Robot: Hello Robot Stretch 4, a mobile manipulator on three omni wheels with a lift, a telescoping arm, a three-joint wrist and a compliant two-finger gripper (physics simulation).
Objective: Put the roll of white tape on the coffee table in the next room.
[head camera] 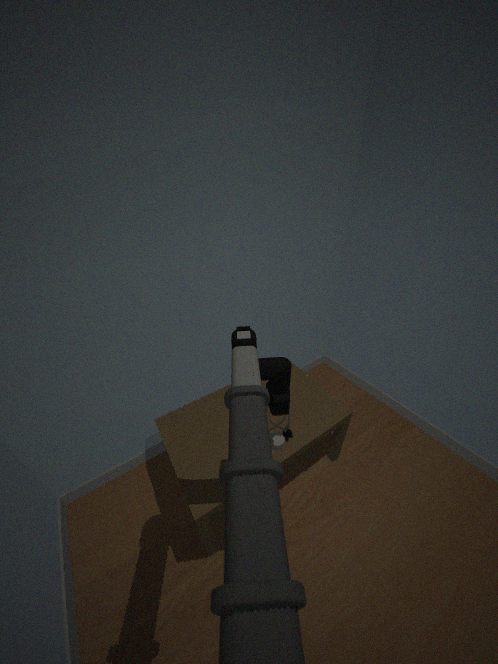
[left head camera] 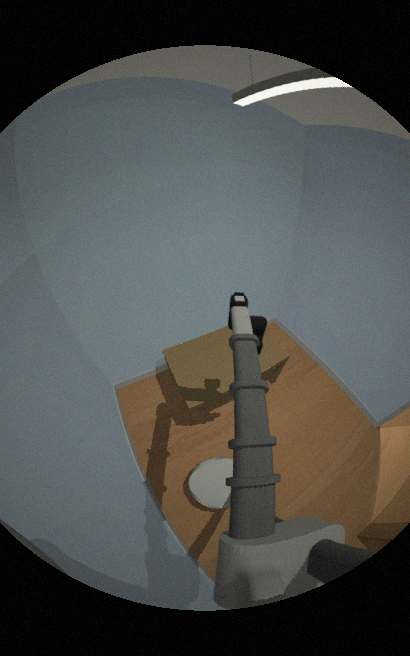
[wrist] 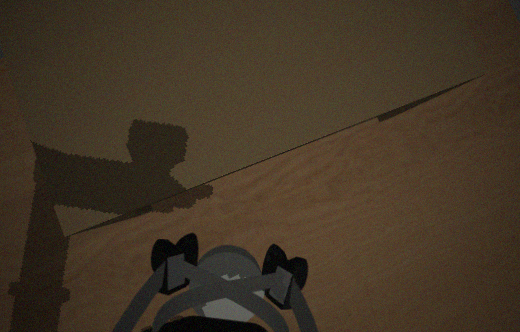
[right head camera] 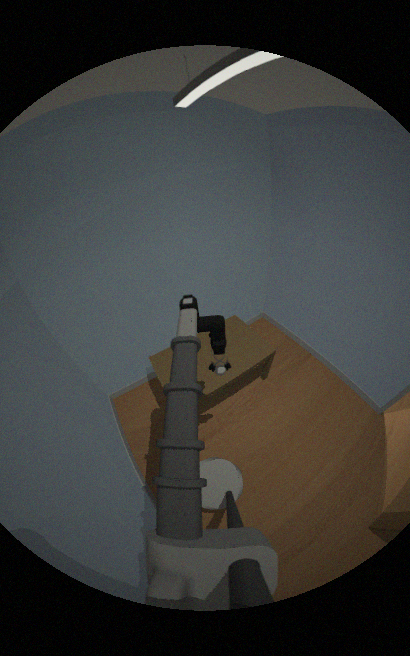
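Seen in the pictures: gripper, fingertip midpoint: (head camera: 275,439) (wrist: 231,258) (right head camera: 219,369); robot's base, origin of the base link: (left head camera: 217,481) (right head camera: 214,482).
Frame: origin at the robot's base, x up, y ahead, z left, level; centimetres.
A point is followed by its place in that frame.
Note:
The coffee table (head camera: 316,399) @[y 103.9, x 42.3, z -39.1 cm] (left head camera: 192,360) @[y 87.5, x 42.3, z 23.1 cm] (right head camera: 245,345) @[y 101.1, x 42.3, z -31.8 cm] (wrist: 300,75) @[y 85.9, x 42.3, z -16.8 cm] is a plain brown rectangular table near the wall. My gripper (head camera: 279,435) @[y 57.6, x 78.5, z -8.7 cm] (right head camera: 220,367) @[y 57.6, x 78.5, z -8.7 cm] (wrist: 231,258) @[y 57.6, x 78.5, z -8.7 cm] is shut on the roll of white tape (head camera: 277,441) @[y 55.0, x 81.5, z -8.8 cm] (right head camera: 221,370) @[y 54.8, x 81.4, z -9.5 cm] (wrist: 226,308) @[y 54.9, x 81.5, z -8.9 cm], with one dark fingertip on each side of it. In the head view the tape shows against the table top near its front edge. In the wrist view the tape shows over the floor, below that edge. It is held in the air; its exact height is unclear. The arm hides the gripper in the left head view.
My telescoping arm (head camera: 251,525) @[y 20.5, x 120.7, z 0.3 cm] (left head camera: 252,415) @[y 20.1, x 120.8, z 0.2 cm] (right head camera: 181,415) @[y 20.5, x 120.7, z -0.5 cm] reaches out over the table. Blue walls (head camera: 241,187) @[y 143.6, x 144.5, z -2.5 cm] (left head camera: 165,200) @[y 119.3, x 148.6, z 36.8 cm] (right head camera: 150,215) @[y 126.4, x 143.3, z 25.4 cm] stand behind and beside it. My round white base (left head camera: 210,482) @[y 0.3, x 18.7, z 5.4 cm] (right head camera: 222,480) @[y 2.2, x 18.7, z -6.3 cm] is on the wooden floor (head camera: 396,536) @[y 51.3, x -2.7, z -71.6 cm]. The arm's shadow crosses the table's left end.

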